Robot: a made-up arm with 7 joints. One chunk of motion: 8 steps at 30 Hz.
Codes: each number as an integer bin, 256 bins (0 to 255) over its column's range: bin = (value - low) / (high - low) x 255, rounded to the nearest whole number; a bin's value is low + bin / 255 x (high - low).
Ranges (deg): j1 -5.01..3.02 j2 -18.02..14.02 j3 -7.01..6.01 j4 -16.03..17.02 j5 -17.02..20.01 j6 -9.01..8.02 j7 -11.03..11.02
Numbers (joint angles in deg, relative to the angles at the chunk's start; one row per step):
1: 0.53 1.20 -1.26 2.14 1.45 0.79 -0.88
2: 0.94 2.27 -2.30 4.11 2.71 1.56 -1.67
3: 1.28 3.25 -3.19 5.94 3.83 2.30 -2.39
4: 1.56 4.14 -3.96 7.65 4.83 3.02 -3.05
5: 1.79 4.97 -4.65 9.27 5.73 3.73 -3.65
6: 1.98 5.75 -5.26 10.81 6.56 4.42 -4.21
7: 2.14 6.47 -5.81 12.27 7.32 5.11 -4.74
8: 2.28 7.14 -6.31 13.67 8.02 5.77 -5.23
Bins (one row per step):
1: 176 153 113 140 127 147 117
2: 189 161 92 155 136 158 108
3: 200 169 75 170 144 169 100
4: 209 176 60 183 150 180 92
5: 216 183 46 195 157 191 85
6: 222 189 34 207 162 201 79
7: 227 195 24 218 168 211 73
8: 232 200 14 229 172 221 67

